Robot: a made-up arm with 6 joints. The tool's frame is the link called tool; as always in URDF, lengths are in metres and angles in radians. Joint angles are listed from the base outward. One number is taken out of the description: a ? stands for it. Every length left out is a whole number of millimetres.
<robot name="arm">
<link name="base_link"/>
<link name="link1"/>
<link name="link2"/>
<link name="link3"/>
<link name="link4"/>
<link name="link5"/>
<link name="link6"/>
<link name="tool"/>
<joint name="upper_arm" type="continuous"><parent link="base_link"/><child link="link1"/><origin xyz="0 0 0.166" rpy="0 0 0"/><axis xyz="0 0 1"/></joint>
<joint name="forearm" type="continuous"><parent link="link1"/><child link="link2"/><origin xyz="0 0 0" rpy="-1.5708 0 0"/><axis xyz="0 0 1"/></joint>
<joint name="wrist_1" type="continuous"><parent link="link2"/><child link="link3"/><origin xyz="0 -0.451 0" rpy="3.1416 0 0"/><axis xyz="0 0 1"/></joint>
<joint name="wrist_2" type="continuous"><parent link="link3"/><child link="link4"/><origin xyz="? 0 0" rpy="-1.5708 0 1.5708"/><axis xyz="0 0 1"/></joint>
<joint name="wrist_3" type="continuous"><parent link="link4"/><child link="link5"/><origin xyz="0 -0.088 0" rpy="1.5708 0 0"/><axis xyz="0 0 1"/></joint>
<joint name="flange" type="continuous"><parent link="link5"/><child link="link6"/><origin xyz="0 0 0" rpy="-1.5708 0 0"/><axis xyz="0 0 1"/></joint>
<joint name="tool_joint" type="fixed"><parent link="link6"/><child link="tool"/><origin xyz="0 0 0" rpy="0 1.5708 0"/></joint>
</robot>
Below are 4 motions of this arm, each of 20 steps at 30 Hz.
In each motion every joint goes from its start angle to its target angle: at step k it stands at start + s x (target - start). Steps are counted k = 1, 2, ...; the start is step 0. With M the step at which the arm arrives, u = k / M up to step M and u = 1 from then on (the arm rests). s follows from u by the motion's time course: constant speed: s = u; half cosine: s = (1 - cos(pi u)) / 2; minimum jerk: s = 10 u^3 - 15 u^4 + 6 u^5.
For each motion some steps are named. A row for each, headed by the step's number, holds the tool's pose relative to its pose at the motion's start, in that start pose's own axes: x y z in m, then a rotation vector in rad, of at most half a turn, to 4 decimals.
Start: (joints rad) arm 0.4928 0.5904 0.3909 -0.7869 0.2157 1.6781
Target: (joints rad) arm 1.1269 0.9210 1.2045 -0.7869 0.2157 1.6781
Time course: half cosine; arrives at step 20
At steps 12, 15, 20:
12: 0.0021 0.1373 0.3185 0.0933 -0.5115 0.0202
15: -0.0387 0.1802 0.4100 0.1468 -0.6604 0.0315
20: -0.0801 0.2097 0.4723 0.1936 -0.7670 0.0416

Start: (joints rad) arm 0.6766 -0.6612 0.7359 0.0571 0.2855 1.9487
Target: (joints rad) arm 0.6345 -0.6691 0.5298 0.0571 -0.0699 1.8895
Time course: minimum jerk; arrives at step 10
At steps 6, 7, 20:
6: -0.0226 0.0493 0.0276 0.0124 -0.1374 0.3522
7: -0.0289 0.0603 0.0333 0.0147 -0.1652 0.4331
20: -0.0359 0.0717 0.0390 0.0168 -0.1931 0.5191

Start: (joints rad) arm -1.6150 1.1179 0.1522 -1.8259 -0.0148 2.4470
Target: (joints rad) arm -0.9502 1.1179 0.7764 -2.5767 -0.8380 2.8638
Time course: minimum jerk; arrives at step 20
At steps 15, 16, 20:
15: -0.1405 0.3225 0.4096 -0.1222 -1.3809 0.4340
16: -0.1582 0.3436 0.4235 -0.1141 -1.4559 0.4543
20: -0.1820 0.3705 0.4399 -0.1001 -1.5510 0.4792

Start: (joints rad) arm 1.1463 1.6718 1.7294 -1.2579 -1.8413 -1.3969
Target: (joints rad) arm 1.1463 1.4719 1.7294 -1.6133 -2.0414 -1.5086
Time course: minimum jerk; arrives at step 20
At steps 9, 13, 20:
9: -0.0128 0.0191 -0.0705 -0.0741 0.1214 -0.0440
13: -0.0231 0.0315 -0.1354 -0.1494 0.2182 -0.0969
20: -0.0293 0.0371 -0.1792 -0.2034 0.2760 -0.1383

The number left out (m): 0.478
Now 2 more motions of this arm.
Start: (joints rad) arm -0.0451 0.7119 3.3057 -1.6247 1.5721 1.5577
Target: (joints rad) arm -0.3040 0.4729 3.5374 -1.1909 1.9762 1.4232
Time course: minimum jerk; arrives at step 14
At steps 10, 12, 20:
10: -0.0320 0.0890 0.1900 0.6118 -0.3732 -0.1532
12: -0.0418 0.0942 0.2181 0.7121 -0.4049 -0.1796
20: -0.0438 0.0950 0.2235 0.7315 -0.4103 -0.1848

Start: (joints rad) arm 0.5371 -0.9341 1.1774 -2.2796 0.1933 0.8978
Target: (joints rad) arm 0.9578 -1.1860 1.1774 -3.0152 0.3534 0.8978
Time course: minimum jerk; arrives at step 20
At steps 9, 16, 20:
9: -0.0163 0.0918 0.1141 0.4611 -0.0601 -0.0147
16: -0.0645 0.1732 0.3114 1.0542 -0.0795 0.0001
20: -0.0719 0.1784 0.3351 1.1169 -0.0770 0.0050

